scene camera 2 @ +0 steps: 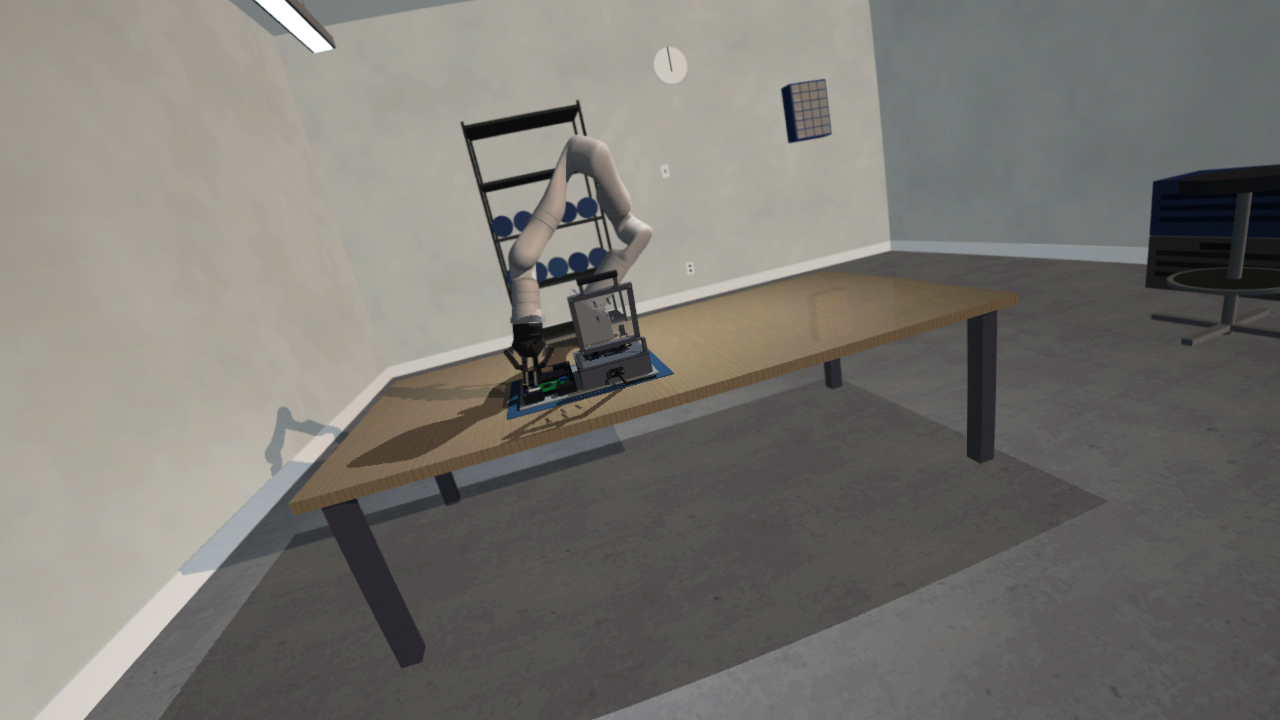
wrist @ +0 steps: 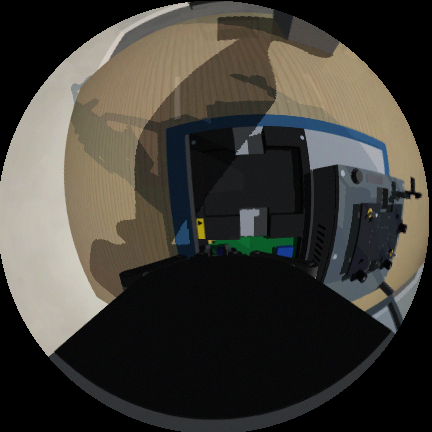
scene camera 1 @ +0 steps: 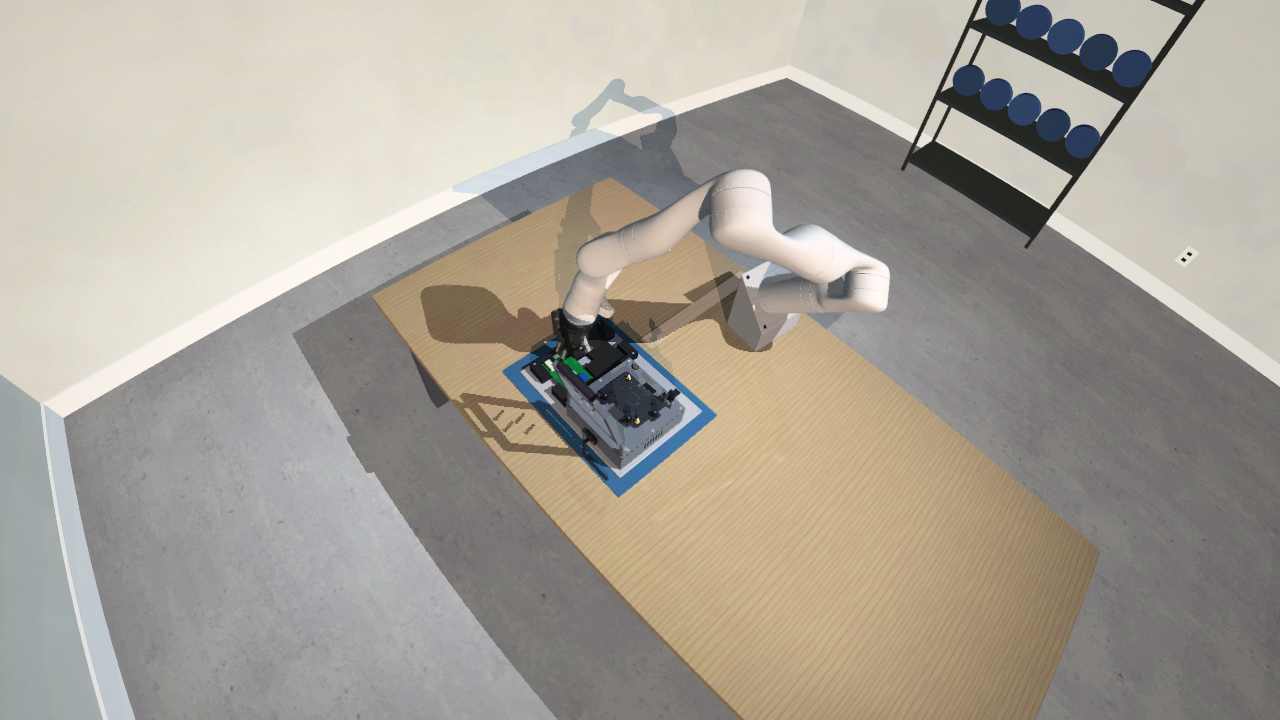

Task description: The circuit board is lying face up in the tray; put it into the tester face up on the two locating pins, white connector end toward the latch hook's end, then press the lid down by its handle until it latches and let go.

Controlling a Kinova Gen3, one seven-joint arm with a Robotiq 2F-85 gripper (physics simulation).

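Places are measured from the arm's base along level axes (x left, y ahead, z down), in centimetres.
Pixels of known places: gripper, between the fingertips: point(scene camera 2: 531, 385) point(wrist: 217, 252) point(scene camera 1: 562, 354); arm's base, origin of its link: point(scene camera 1: 771, 295).
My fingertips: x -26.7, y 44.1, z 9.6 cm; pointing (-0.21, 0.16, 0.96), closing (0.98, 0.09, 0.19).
Note:
Ahead of a thing's pixels: the offset from my fingertips to its top centre. "pt": to the spot under its first point. Level surfaces: height alone.
The green circuit board {dy +2.2, dx +4.1, dz -0.2 cm} point(scene camera 1: 570, 367) point(scene camera 2: 553, 385) point(wrist: 257, 244) sits face up at the near end of the black tray {pt dy -9.5, dx +7.4, dz +0.8 cm} point(scene camera 1: 613, 352) point(wrist: 250, 181). My gripper point(scene camera 1: 567, 349) point(scene camera 2: 535, 367) reaches straight down onto it and is shut on the board. In the wrist view most of the board and my fingertips are hidden behind the black gripper body. The grey tester point(scene camera 1: 626, 429) point(scene camera 2: 613, 362) point(wrist: 344, 225) stands right beside the tray, with its dark nest {dy -0.6, dx +21.4, dz -4.3 cm} point(scene camera 1: 637, 400) point(wrist: 374, 238) uncovered. Its lid {dy +11.8, dx +20.6, dz -20.1 cm} point(scene camera 2: 597, 315) stands raised upright.
Tray and tester rest on a blue-edged mat {dz +2.4 cm} point(scene camera 1: 693, 422) point(scene camera 2: 662, 369) point(wrist: 174, 169) on the wooden table {dz +2.5 cm} point(scene camera 1: 850, 537) point(scene camera 2: 805, 313). The arm's base point(scene camera 1: 760, 315) stands behind the tester. A black shelf rack point(scene camera 1: 930, 116) point(scene camera 2: 523, 120) with blue balls stands by the wall.

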